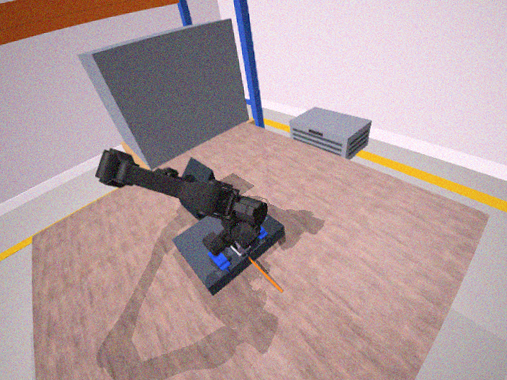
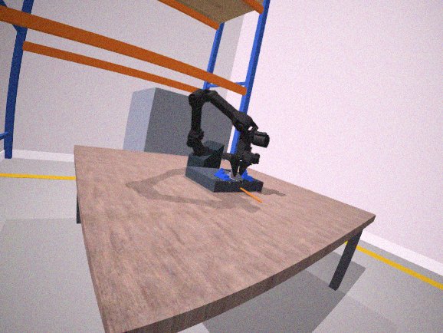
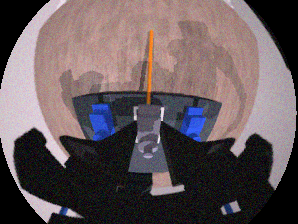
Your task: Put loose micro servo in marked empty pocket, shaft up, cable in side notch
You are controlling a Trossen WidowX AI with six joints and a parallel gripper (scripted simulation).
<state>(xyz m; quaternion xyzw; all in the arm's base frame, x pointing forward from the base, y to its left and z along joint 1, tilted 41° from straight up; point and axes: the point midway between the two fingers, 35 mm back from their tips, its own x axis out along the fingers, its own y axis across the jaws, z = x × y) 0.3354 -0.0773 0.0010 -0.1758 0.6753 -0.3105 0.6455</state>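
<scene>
The dark grey deck is 120 mm behind my gripper tip, 20 mm to the left of it and 30 mm below it.
</scene>
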